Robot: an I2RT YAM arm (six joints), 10 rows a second.
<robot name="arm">
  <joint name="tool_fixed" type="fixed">
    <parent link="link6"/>
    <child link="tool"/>
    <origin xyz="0 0 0" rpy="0 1.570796 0"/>
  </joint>
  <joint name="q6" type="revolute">
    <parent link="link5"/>
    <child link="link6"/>
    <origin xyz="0.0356 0 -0.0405" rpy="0 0 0"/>
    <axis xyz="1 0 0"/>
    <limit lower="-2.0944" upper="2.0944"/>
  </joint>
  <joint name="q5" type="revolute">
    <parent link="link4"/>
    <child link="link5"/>
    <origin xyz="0.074 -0.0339 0.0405" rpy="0 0 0"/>
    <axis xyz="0 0 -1"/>
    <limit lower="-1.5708" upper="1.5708"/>
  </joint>
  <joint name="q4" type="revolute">
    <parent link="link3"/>
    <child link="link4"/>
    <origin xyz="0.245 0.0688 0.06" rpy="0 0 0"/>
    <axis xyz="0 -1 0"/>
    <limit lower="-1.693" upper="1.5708"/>
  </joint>
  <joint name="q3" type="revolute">
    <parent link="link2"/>
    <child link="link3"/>
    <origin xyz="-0.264 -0.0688 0" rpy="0 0 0"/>
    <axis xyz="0 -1 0"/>
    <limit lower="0" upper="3.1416"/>
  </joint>
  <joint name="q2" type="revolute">
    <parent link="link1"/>
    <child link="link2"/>
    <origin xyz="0.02 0.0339 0.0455" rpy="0 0 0"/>
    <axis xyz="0 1 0"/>
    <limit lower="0" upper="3.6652"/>
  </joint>
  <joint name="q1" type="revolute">
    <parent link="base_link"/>
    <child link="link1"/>
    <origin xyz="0 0 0.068" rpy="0 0 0"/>
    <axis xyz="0 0 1"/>
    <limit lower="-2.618" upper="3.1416"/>
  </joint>
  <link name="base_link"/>
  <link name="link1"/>
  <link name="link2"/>
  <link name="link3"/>
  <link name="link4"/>
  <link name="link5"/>
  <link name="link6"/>
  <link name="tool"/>
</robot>
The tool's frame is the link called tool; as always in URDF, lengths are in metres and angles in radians.
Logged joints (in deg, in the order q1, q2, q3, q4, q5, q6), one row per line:
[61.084 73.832 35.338 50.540 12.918 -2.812]
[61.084 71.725 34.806 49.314 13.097 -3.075]
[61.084 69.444 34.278 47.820 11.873 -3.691]
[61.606 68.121 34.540 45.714 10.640 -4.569]
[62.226 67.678 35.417 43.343 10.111 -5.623]
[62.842 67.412 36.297 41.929 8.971 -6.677]
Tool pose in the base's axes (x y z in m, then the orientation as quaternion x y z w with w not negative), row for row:
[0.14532 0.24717 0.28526 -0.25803 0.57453 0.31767 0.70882]
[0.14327 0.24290 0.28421 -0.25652 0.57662 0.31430 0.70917]
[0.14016 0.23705 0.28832 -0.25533 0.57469 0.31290 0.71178]
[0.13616 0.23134 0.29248 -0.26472 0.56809 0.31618 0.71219]
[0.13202 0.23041 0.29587 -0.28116 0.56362 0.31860 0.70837]
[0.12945 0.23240 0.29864 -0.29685 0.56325 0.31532 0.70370]
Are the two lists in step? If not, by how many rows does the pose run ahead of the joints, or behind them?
The pose runs 1 row behind the joints: the pose in row i belongs to the joints in row i - 1.
